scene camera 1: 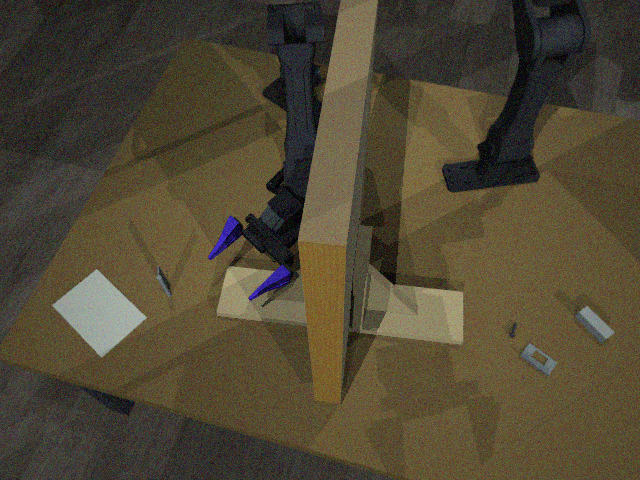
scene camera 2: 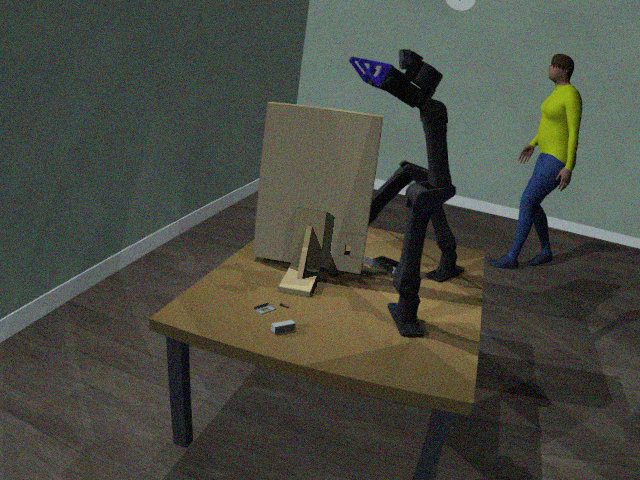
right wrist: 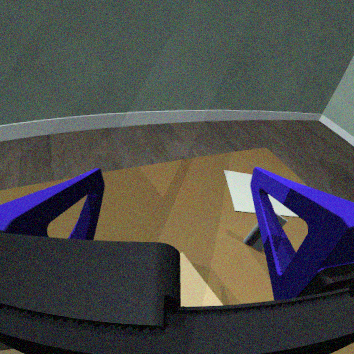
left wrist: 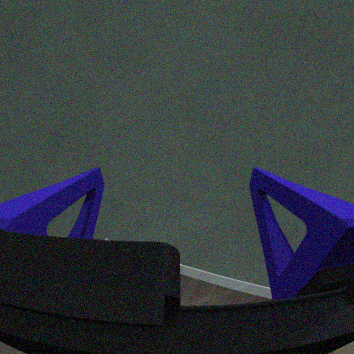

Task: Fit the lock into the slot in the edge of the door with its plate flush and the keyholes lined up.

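Pixels of known places: left gripper, fingertip midpoint: (scene camera 2: 354, 59) (left wrist: 176, 175); right gripper, fingertip midpoint: (scene camera 1: 228, 279) (right wrist: 176, 175); left arm's base, link origin: (scene camera 1: 489, 174) (scene camera 2: 404, 320); right arm's base, link origin: (scene camera 2: 445, 273).
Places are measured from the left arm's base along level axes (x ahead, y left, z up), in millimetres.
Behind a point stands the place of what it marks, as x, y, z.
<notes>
The door (scene camera 1: 338, 129) {316, -387, 561} (scene camera 2: 315, 175) {272, -350, 335} stands upright across the table, with a small keyhole (scene camera 2: 346, 250) low near its right edge in scene camera 2. The slot does not show. A narrow grey piece (scene camera 1: 163, 282) {195, -695, 59} (right wrist: 254, 237) {186, -699, 18}, probably the lock, rests near a white square; its details are too small to tell. My right gripper (scene camera 1: 230, 279) {262, -559, 165} (right wrist: 176, 175) {262, -559, 165} is open and empty, left of the door in scene camera 1, above the table and to the right of the grey piece. My left gripper (scene camera 2: 352, 59) {256, 18, 741} (left wrist: 176, 175) {256, 18, 741} is open and empty, higher than the door's top.
The white square (scene camera 1: 99, 312) {211, -832, 1} (right wrist: 237, 192) {251, -785, 1} lies flat. Right of the door in scene camera 1 lie a plate with a rectangular hole (scene camera 1: 528, 352) {403, -47, 1} (scene camera 2: 264, 311) {420, -12, 1}, a small screw (scene camera 1: 512, 329) {358, -63, 5} and a pale block (scene camera 1: 594, 324) {375, 79, 22} (scene camera 2: 283, 327) {372, 97, 16}. The door's stand (scene camera 1: 429, 322) {328, -214, 18} (scene camera 2: 297, 285) {312, -178, 18} reaches out on both sides.
</notes>
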